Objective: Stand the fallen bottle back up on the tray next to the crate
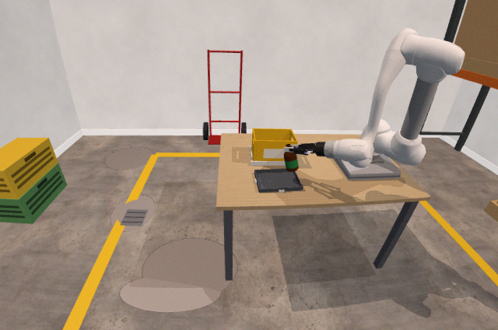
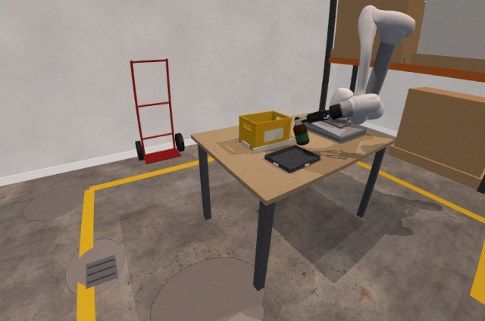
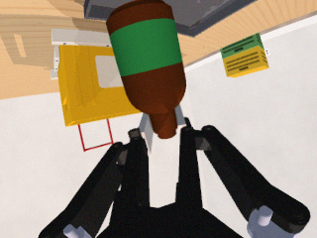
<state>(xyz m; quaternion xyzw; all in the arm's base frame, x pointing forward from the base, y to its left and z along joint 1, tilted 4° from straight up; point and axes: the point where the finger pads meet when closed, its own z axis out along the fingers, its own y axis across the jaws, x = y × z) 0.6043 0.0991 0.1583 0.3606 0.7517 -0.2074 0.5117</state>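
Now: the bottle 60 mm below my hand. Round my hand: dark tray: 200 mm below, 70 mm ahead, 30 mm to the left; yellow crate: 240 mm to the right, 120 mm below, 40 mm ahead.
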